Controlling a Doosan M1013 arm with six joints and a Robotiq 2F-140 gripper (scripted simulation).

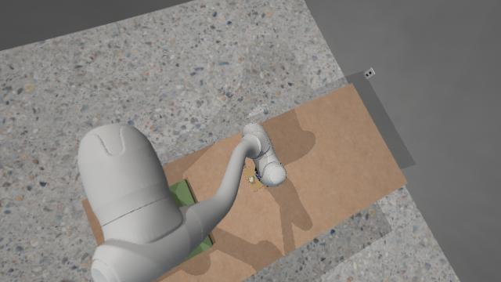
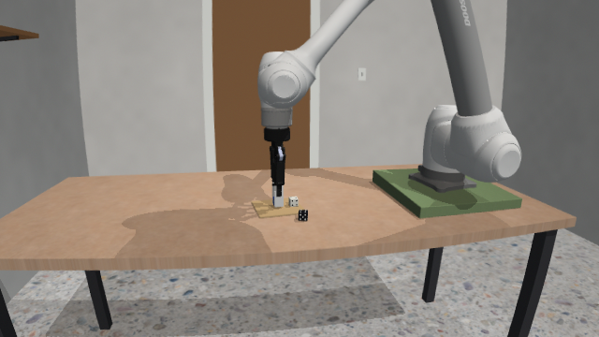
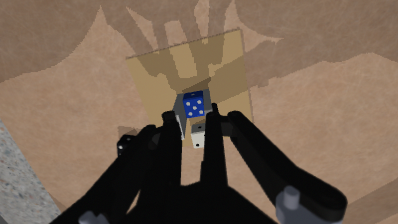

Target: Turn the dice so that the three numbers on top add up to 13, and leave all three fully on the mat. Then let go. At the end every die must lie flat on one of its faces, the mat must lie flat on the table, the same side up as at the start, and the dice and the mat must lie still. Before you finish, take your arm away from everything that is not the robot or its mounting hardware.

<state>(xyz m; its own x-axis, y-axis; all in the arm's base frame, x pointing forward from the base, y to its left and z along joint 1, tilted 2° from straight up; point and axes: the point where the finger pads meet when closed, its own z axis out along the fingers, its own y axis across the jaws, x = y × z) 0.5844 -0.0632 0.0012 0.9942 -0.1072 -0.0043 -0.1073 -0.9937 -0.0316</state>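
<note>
The blue die lies 2 cm below my hand. Round my hand: white die (5 cm behind, 3 cm below, 1 cm to the left); tan mat (4 cm below); black die (11 cm to the left, 4 cm behind, 3 cm below).
</note>
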